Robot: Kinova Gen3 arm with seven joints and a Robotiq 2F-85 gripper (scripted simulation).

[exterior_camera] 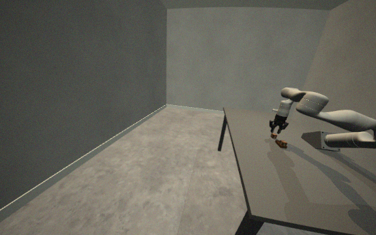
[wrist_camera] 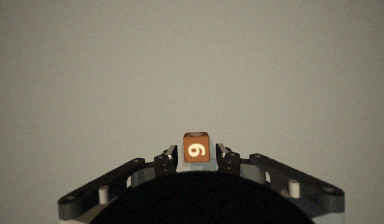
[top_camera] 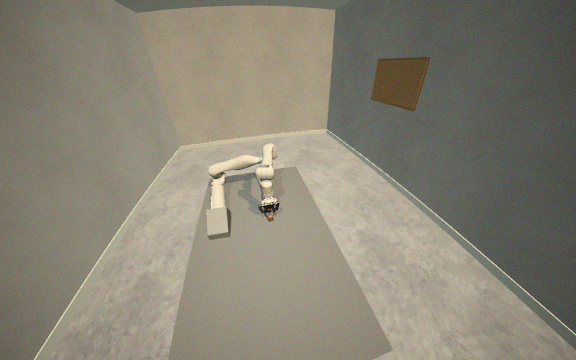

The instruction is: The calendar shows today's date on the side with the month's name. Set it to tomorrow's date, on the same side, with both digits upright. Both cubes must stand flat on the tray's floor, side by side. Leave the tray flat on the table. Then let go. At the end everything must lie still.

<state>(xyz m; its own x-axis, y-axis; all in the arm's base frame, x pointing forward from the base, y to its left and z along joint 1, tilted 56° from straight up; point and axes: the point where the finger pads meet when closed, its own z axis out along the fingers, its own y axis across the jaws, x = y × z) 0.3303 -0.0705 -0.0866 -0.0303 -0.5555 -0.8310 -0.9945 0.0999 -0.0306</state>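
Right now the digit cube is 40 mm below my hand. Also, from my hand: orange tray (110 mm to the left, 50 mm below).
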